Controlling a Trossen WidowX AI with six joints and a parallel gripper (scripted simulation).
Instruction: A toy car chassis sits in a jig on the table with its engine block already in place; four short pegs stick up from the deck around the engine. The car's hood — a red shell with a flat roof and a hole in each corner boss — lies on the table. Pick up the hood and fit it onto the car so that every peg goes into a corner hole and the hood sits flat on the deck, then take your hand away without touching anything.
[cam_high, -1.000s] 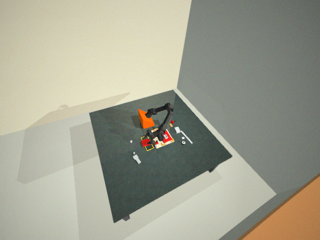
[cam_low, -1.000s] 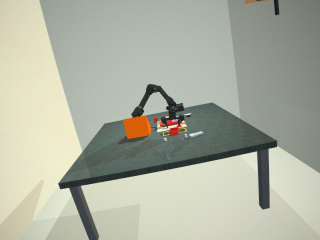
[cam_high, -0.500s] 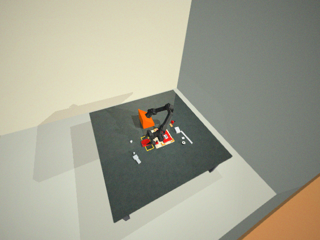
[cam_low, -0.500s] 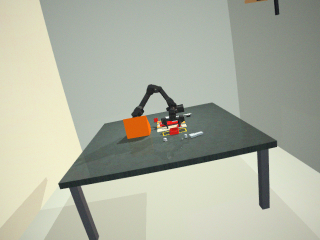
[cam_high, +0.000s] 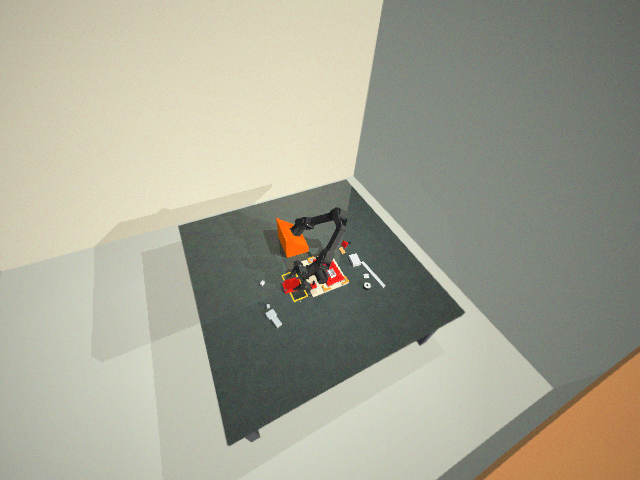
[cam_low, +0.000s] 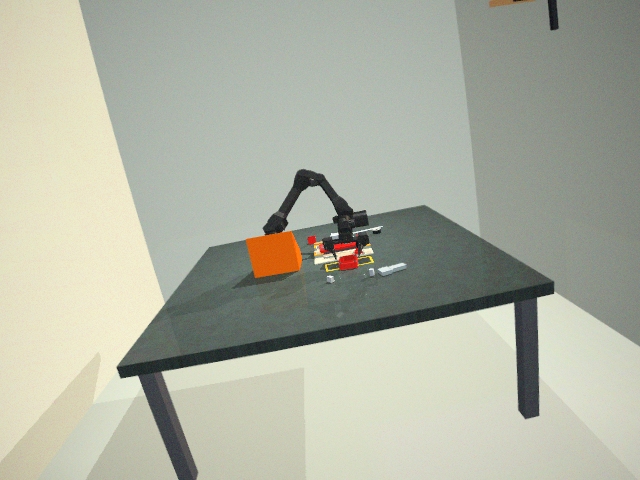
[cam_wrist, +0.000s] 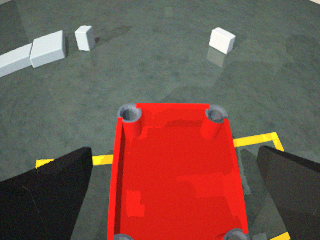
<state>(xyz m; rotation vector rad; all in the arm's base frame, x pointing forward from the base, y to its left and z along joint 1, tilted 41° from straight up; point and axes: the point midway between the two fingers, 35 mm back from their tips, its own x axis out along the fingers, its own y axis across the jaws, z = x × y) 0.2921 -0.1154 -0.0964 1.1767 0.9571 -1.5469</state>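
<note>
My gripper tip is now 20 mm above the red hood and 10 mm to the right of it. From my gripper tip the other things lie so: white ribbed engine block (240 mm to the left, 60 mm ahead, 10 mm below); wheel (380 mm to the left, 220 mm ahead, 30 mm below); cream jig (210 mm to the left, 20 mm below, 20 mm ahead).
</note>
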